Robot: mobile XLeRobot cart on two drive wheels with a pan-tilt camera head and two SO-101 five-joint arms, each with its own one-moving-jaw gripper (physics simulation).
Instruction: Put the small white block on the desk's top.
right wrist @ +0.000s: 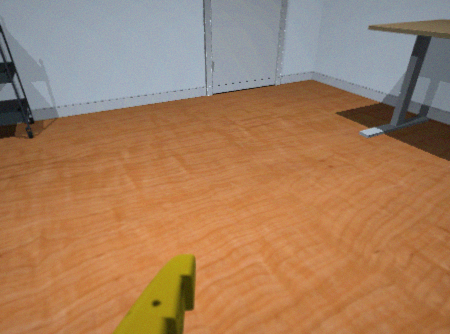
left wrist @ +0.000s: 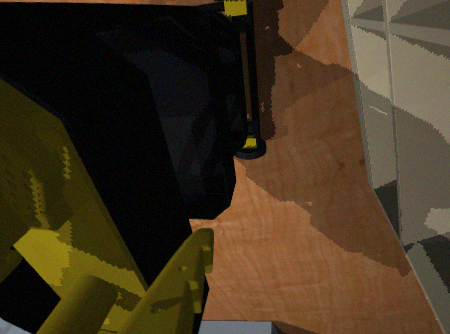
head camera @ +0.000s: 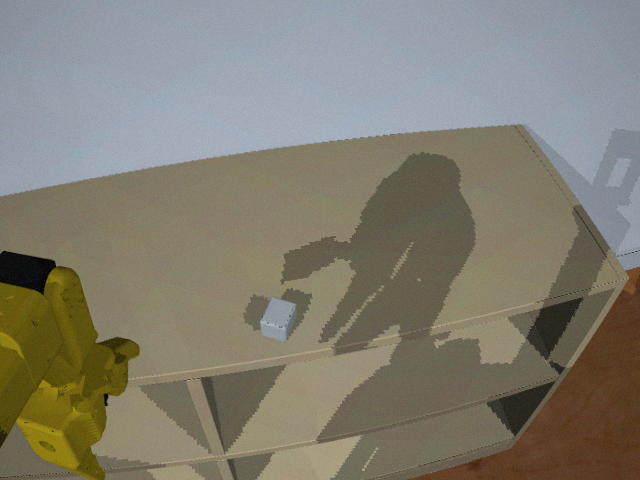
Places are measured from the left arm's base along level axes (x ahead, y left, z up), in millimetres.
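Pixels of known places: left hand at its tool point: [left wrist: 213, 244] [head camera: 99, 473]; right hand at its tool point: [right wrist: 194, 274].
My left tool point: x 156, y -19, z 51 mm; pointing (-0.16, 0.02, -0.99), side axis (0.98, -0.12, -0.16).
Behind a point stands the place of what it marks.
The small white block [head camera: 278, 318] {z -137, x 426, y -112 mm} sits on the top of a low beige shelf unit [head camera: 170, 217] {z -165, x 604, y 55 mm}, near its front edge, in the head view. My left gripper [head camera: 108, 409] is at the lower left of that view, in front of the unit and apart from the block. It is open and empty; one notched jaw [left wrist: 180, 285] {z 68, x 154, y -11 mm} shows in the left wrist view. My right gripper is open, with one notched jaw [right wrist: 167, 300] {z 99, x -232, y -280 mm} in the right wrist view over the floor. A desk [right wrist: 417, 28] {z -55, x -1844, y 1186 mm} with a wooden top and grey legs stands at the far right there.
The shelf unit's open compartments face the front; its side [left wrist: 395, 165] {z -696, x 573, y -478 mm} also shows at the right of the left wrist view. The black cart body [left wrist: 185, 110] {z -375, x -22, y -124 mm} fills that view's upper left. A black trolley [right wrist: 15, 106] {z -629, x -2687, y -1387 mm} stands at the far left of the right wrist view, a door [right wrist: 245, 45] {z -333, x -3269, y 559 mm} behind.
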